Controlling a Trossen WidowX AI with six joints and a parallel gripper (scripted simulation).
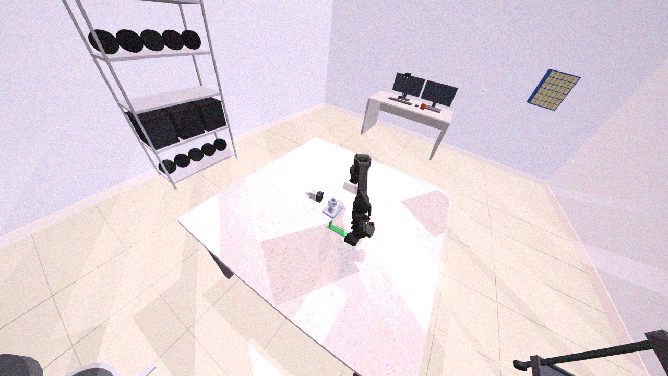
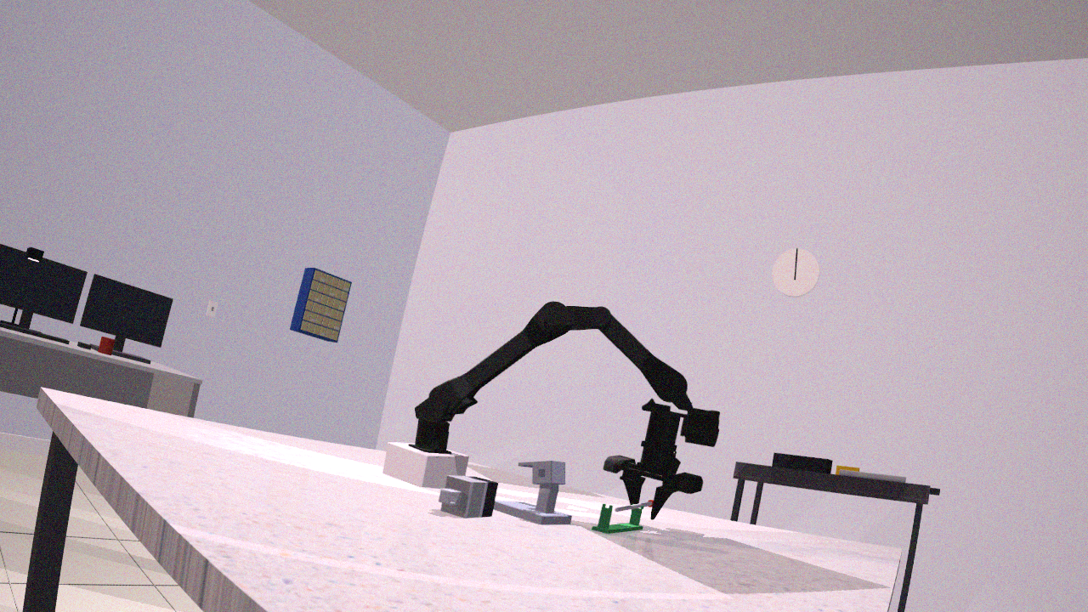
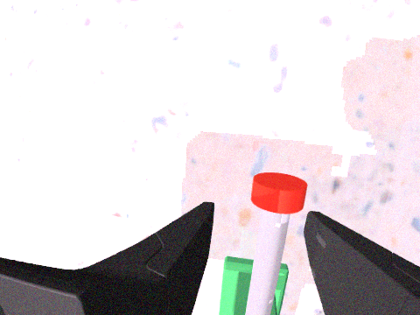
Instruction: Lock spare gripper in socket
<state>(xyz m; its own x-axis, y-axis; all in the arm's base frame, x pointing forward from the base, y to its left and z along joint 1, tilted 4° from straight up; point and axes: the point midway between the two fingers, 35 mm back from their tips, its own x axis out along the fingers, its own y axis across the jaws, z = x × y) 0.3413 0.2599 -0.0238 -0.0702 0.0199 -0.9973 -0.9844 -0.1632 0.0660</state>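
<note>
The cradle lies 100 mm to the right of my gripper tip and 20 mm ahead of it. From my gripper tip the other things lie so: spare gripper: 380 mm to the right, 70 mm behind, 10 mm above; then grey mount: 220 mm to the right, 60 mm behind, 30 mm above.
</note>
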